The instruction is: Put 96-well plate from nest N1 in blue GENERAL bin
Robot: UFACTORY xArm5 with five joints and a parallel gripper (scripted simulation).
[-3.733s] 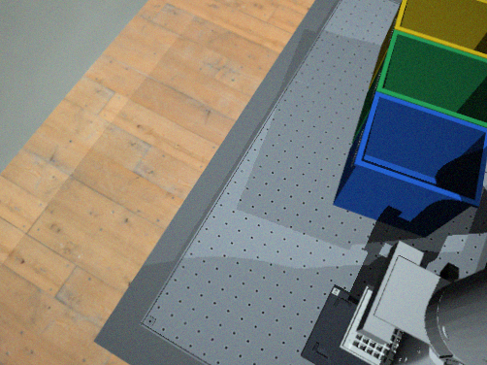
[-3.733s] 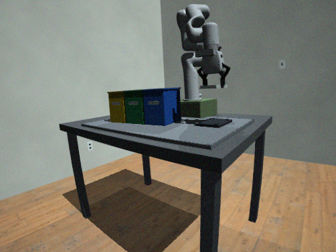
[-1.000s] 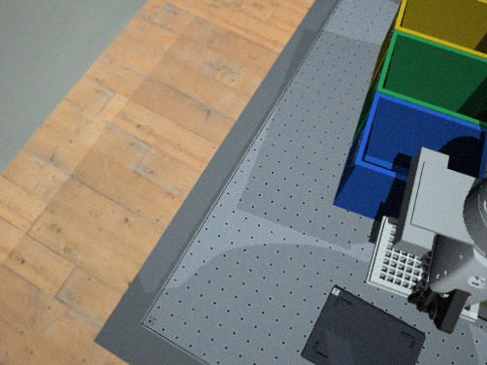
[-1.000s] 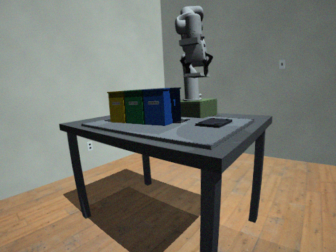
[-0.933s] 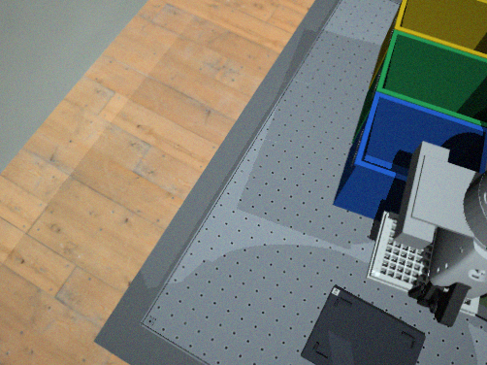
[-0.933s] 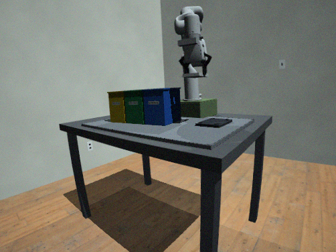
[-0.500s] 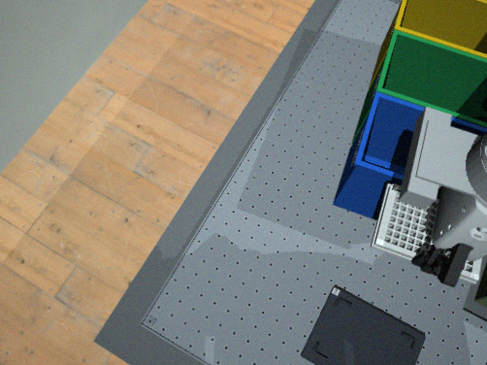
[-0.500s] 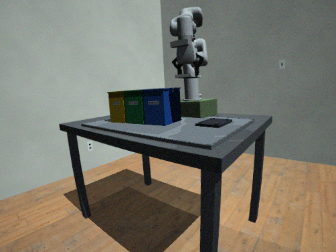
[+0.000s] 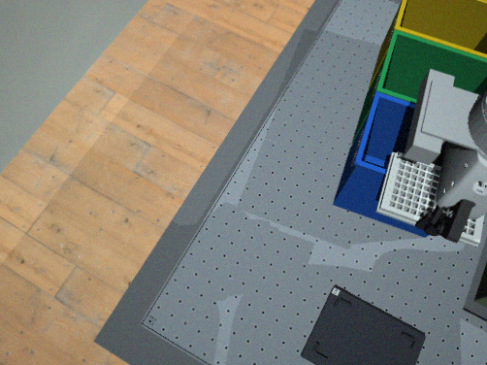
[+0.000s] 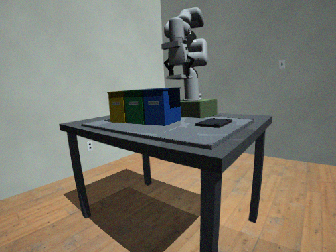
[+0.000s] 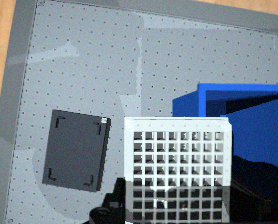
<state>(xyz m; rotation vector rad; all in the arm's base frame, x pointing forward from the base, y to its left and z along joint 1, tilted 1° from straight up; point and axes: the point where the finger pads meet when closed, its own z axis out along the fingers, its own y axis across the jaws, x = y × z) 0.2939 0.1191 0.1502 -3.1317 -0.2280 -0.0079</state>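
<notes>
Now: the blue bin 150 mm below my hand, 100 mm to the right of it and 20 mm ahead of it. Round my hand: 96-well plate: 10 mm below; green bin: 230 mm to the right, 150 mm below, 40 mm ahead; dark plate nest: 240 mm below, 170 mm to the left, 40 mm behind.
</notes>
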